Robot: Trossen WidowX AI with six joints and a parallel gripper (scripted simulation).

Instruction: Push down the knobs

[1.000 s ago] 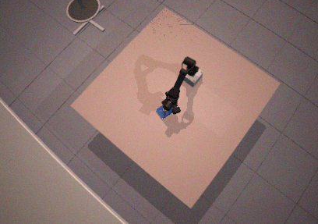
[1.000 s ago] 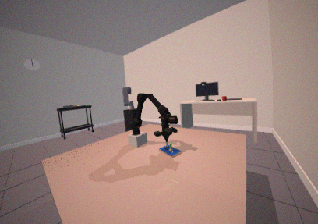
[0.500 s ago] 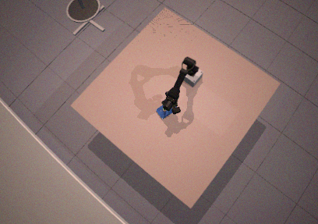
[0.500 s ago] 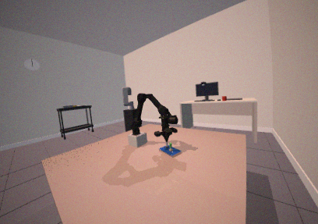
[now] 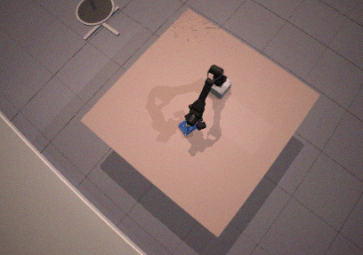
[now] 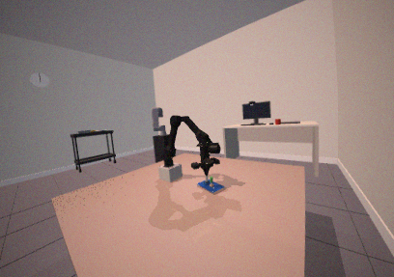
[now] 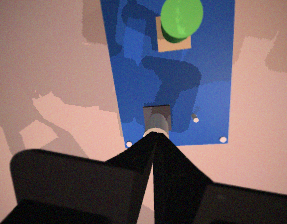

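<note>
Right now the pale grey knob is 2 cm below my gripper tip. Round my gripper tip: green knob (5 cm ahead, 5 cm to the right).
</note>
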